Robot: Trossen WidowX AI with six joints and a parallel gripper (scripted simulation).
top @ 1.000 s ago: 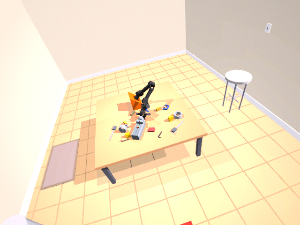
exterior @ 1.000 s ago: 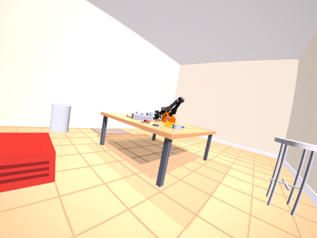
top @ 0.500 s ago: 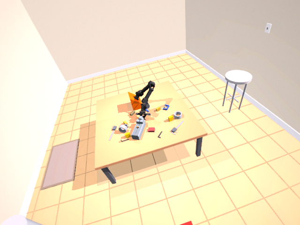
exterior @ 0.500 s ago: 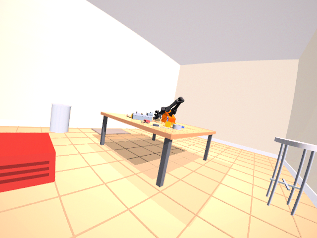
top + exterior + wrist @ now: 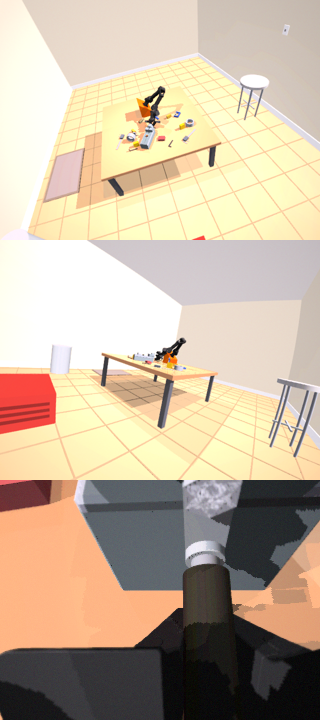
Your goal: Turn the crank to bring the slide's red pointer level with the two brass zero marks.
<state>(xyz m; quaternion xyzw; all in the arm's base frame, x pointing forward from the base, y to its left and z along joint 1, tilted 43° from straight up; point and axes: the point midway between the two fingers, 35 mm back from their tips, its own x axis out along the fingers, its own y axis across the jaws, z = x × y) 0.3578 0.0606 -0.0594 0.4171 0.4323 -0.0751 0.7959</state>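
My gripper tip is 15 cm short of the red pointer, 9 cm to the left of it and 5 cm below it. Round my gripper tip: dark crank handle (3 cm above, 2 cm behind, 1 cm to the left); then red block (18 cm ahead, 7 cm to the left, 2 cm below).
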